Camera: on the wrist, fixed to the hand. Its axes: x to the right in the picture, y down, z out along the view.
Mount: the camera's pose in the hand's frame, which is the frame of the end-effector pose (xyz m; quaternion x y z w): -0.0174 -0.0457 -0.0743 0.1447 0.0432 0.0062 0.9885
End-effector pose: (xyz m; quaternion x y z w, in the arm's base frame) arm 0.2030 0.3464 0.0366 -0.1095 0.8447 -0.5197 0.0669
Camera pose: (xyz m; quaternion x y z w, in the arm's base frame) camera 0.2083 0.3950 0.1109 -0.0709 0.7633 -0.6403 0.0487
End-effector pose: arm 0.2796 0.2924 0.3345 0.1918 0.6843 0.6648 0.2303
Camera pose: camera 0.2535 0.2195 0.2907 0.1984 0.7814 0.5678 0.1662
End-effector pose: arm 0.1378 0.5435 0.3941 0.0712 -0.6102 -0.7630 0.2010
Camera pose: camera 0.1699 0.4913 0.3296 0.1286 -0.7054 -0.6616 0.2195
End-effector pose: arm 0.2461 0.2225 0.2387 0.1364 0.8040 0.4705 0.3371
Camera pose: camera 0.2136 0.1400 0.2316 0.1683 0.8766 0.3567 0.2758
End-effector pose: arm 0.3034 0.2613 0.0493 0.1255 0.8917 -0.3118 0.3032
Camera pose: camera 0.2638 0.2723 0.1282 0.1869 0.8486 -0.4299 0.2450
